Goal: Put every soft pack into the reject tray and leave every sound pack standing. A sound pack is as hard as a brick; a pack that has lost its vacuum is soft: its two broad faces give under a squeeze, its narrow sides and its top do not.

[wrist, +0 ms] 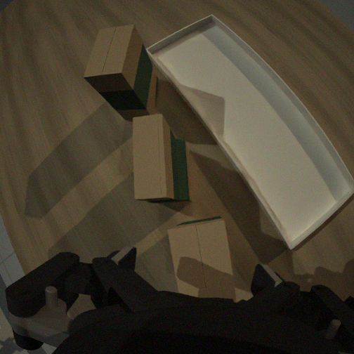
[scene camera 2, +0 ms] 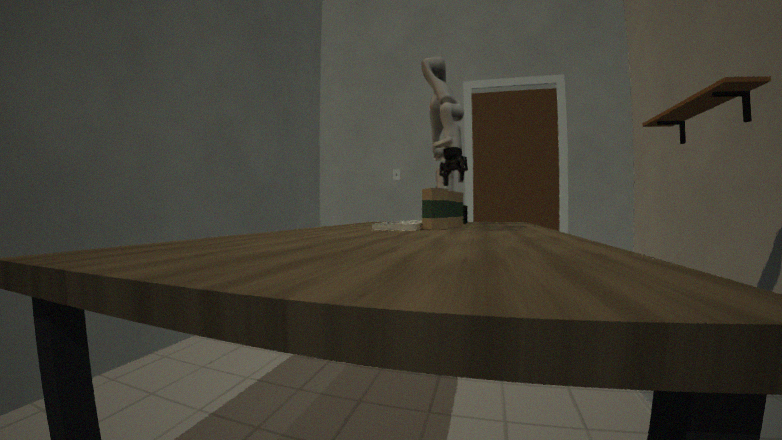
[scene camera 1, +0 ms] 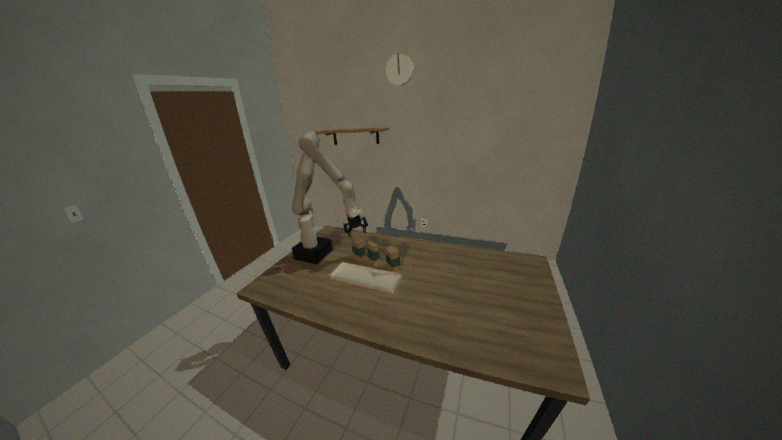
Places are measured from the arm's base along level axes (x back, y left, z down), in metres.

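Where they show: gripper, fingertip midpoint: (scene camera 2: 453,184) (scene camera 1: 358,235); arm's base, link origin: (scene camera 1: 311,244).
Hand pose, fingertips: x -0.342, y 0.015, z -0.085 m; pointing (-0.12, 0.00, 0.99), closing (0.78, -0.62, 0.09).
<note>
Things, the pixels of their centre, and the offset from my fingertips. Level surfaces: height alone.
- right pack, body centre: (scene camera 2: 435,209) (scene camera 1: 392,259) dx -0.232, dy -0.081, dz +0.105 m
- middle pack, body centre: (scene camera 1: 372,250) dx -0.095, dy -0.032, dz +0.085 m
- left pack, body centre: (scene camera 1: 356,247) dx +0.016, dy -0.008, dz +0.085 m
- white reject tray, body centre: (scene camera 2: 407,224) (scene camera 1: 365,276) dx -0.085, dy -0.187, dz +0.165 m
- wooden table, surface height: dz +0.176 m
Three tan packs with green bands stand upright in a row. The right pack (scene camera 1: 392,258) (scene camera 2: 441,209) (wrist: 116,55) is farthest from the gripper, the middle pack (scene camera 1: 372,252) (wrist: 150,157) is between, and the left pack (scene camera 1: 358,249) (wrist: 202,250) is nearest the arm's base. My gripper (scene camera 1: 356,229) (scene camera 2: 453,179) (wrist: 194,270) is open and empty, above the left pack, whose lower part is hidden in the wrist view. The white reject tray (scene camera 1: 365,277) (scene camera 2: 394,226) (wrist: 270,135) lies beside the row; no pack lies in it. Softness cannot be seen.
The arm's black base (scene camera 1: 312,250) stands on the wooden table (scene camera 1: 464,306) (scene camera 2: 382,279) to the left of the packs. A wall shelf (scene camera 1: 355,130) (scene camera 2: 710,98) is mounted behind the table. Shadows fall across the tray and table.
</note>
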